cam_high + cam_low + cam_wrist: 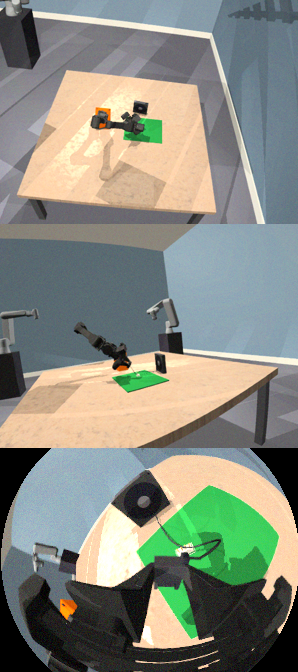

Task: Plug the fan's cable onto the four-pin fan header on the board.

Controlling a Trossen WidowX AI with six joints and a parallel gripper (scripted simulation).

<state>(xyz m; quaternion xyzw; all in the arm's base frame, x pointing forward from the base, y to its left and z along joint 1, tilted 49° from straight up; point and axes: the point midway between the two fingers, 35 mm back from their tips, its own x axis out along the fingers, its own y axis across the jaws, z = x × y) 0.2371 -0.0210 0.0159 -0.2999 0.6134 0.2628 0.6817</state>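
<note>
My gripper tip is now 10 cm short of the green board and 9 cm above it. The rest, counted from my gripper tip: black fan: 18 cm to the left, 5 cm ahead, 2 cm below; dark cable plug: 1 cm to the right, 1 cm behind.
</note>
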